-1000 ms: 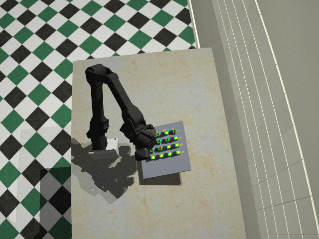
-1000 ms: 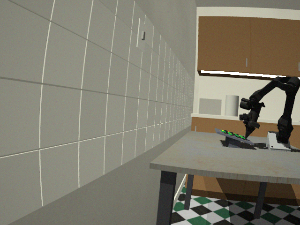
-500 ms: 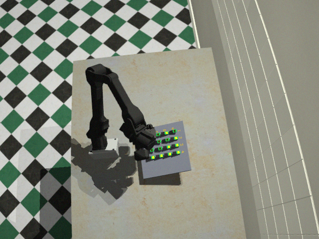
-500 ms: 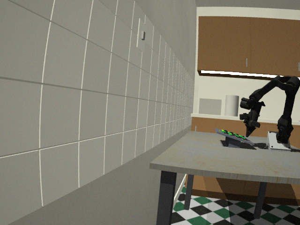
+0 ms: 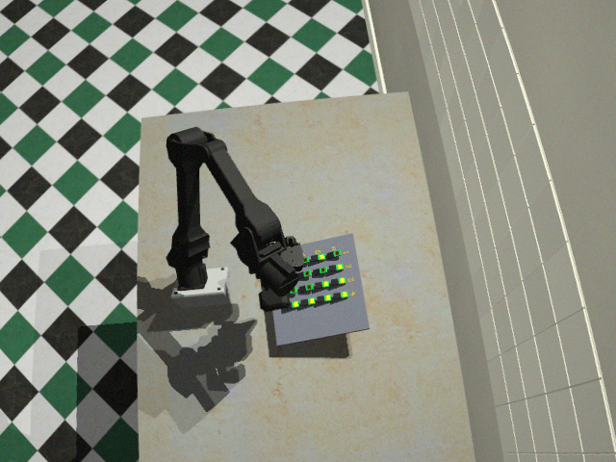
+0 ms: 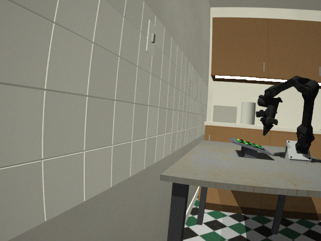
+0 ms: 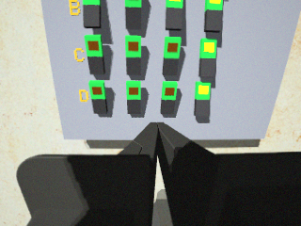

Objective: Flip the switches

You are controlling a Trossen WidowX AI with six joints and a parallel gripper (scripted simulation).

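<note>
Now: hand 10 cm above the switch D3, 2 cm to the left of it and 2 cm short of it. From my hand the other things lie so: switch B2: 10 cm ahead, 8 cm below, 2 cm to the left; switch B1: 10 cm ahead, 8 cm below, 6 cm to the left; switch C3: 9 cm below, 6 cm ahead, 2 cm to the right.
</note>
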